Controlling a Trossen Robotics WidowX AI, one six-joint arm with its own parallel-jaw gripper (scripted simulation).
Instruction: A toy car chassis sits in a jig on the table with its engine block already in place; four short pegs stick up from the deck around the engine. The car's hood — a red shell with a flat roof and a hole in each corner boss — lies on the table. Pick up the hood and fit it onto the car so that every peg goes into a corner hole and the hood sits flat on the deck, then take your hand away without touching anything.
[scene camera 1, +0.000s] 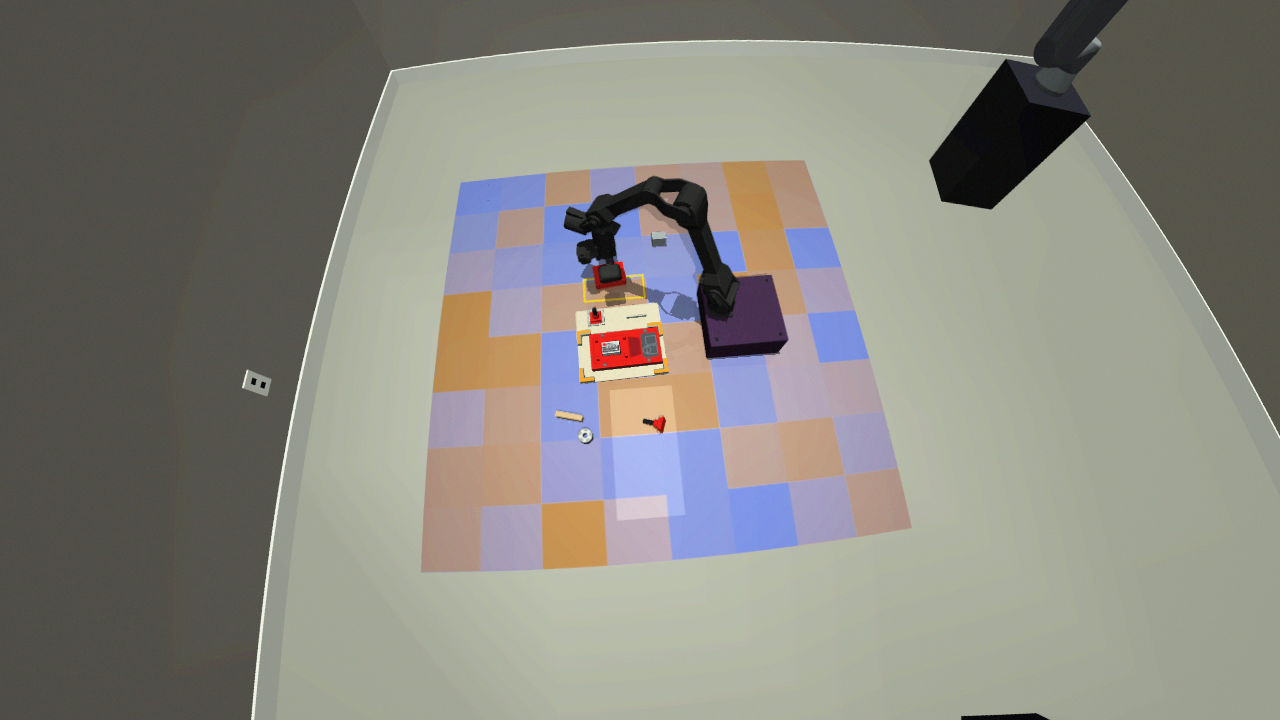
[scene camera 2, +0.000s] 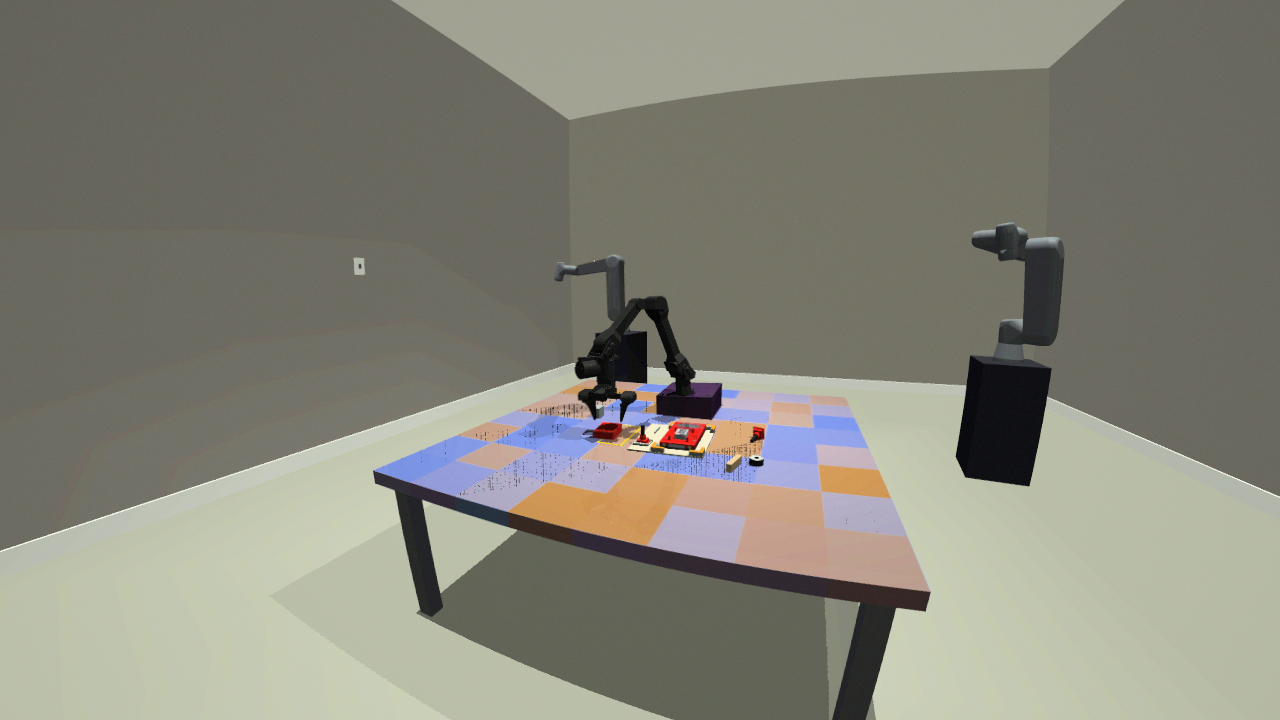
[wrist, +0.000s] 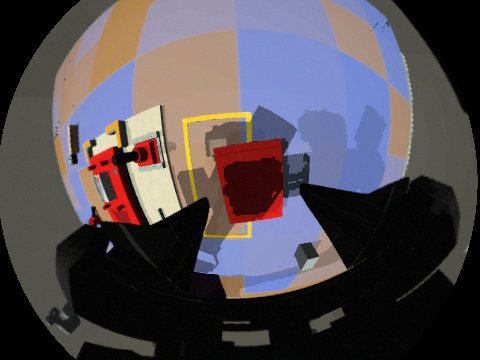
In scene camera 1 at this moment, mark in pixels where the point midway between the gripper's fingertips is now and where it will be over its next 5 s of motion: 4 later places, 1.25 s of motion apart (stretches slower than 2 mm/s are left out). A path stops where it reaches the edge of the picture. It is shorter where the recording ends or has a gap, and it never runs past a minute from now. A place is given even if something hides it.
The gripper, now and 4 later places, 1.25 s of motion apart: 608, 269; 609, 272; 609, 276; 608, 264; 602, 278
